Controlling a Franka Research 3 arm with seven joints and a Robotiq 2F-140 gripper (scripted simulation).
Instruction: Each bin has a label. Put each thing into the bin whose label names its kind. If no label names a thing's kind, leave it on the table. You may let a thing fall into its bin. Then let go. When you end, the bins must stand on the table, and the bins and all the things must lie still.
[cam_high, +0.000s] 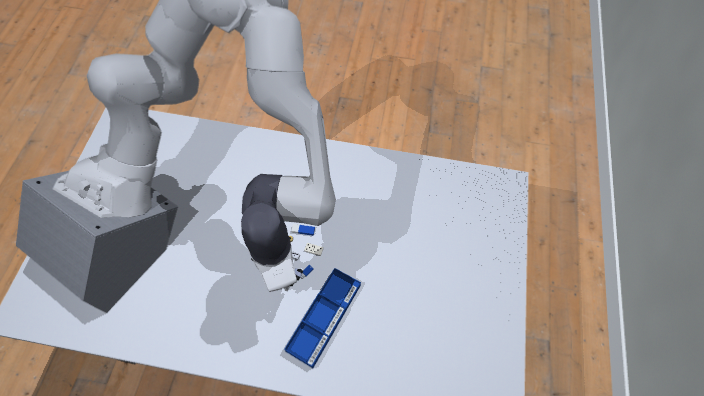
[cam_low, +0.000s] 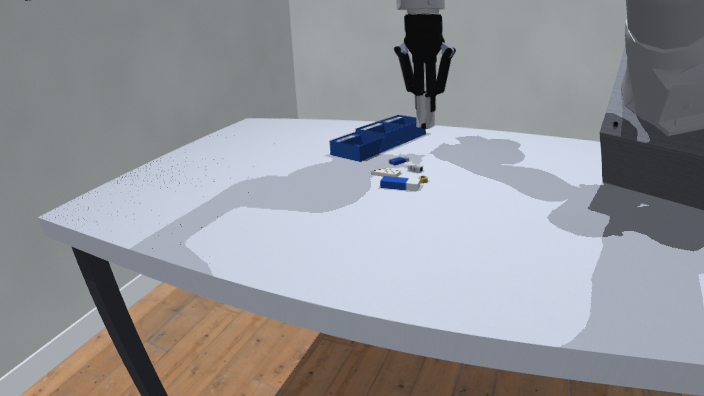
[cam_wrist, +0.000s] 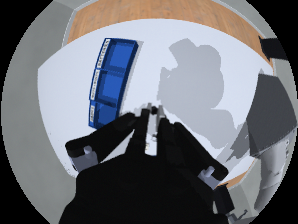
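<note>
Now: the black disc 30 mm below my hand. The rest, counted from my hand: grey block (100 mm to the left, 90 mm below, 20 mm behind); then cream domino (140 mm to the left, 90 mm below, 20 mm ahead); then blue block (90 mm below, 70 mm to the left, 30 mm ahead).
</note>
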